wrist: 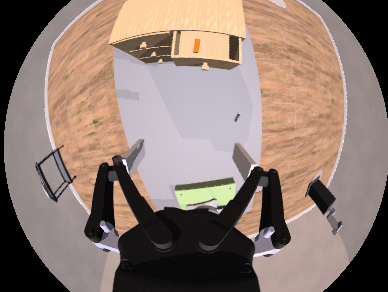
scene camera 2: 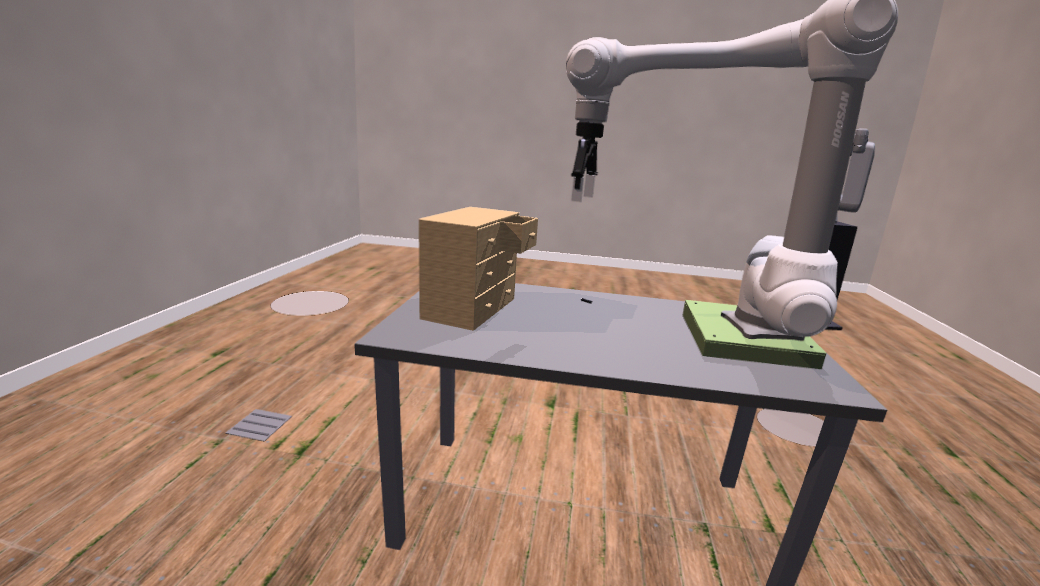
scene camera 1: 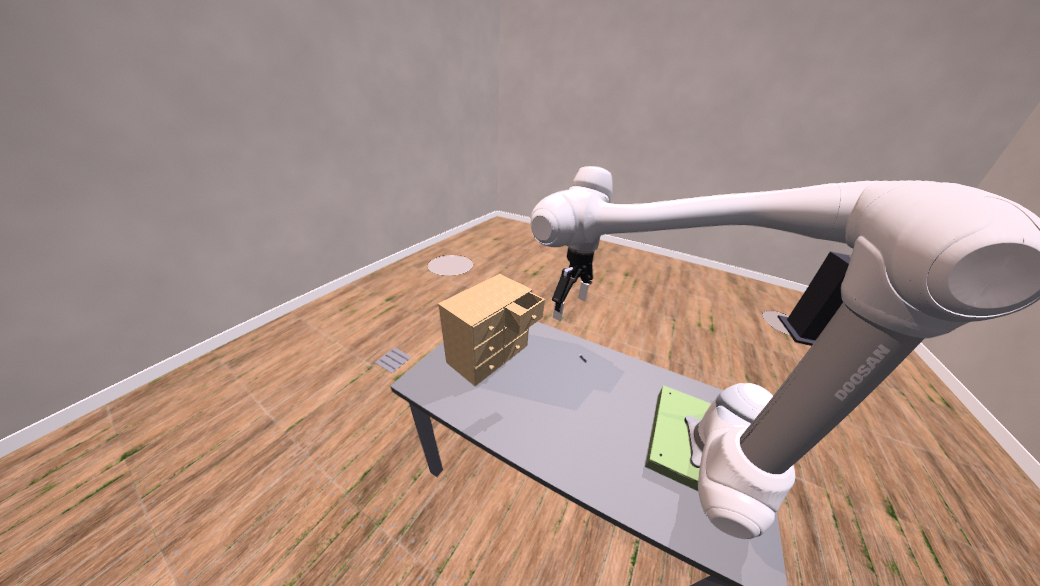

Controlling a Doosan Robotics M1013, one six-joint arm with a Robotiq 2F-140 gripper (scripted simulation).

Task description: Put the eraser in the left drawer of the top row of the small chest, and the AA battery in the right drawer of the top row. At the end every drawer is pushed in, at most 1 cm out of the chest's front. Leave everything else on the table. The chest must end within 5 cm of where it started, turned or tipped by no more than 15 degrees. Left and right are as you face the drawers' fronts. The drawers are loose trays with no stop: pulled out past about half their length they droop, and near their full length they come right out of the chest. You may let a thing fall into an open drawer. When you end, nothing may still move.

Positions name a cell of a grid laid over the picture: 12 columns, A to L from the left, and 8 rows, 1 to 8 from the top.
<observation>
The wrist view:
gripper: F5
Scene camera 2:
gripper: G3
chest: F4
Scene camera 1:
gripper: G5
chest: F5
</observation>
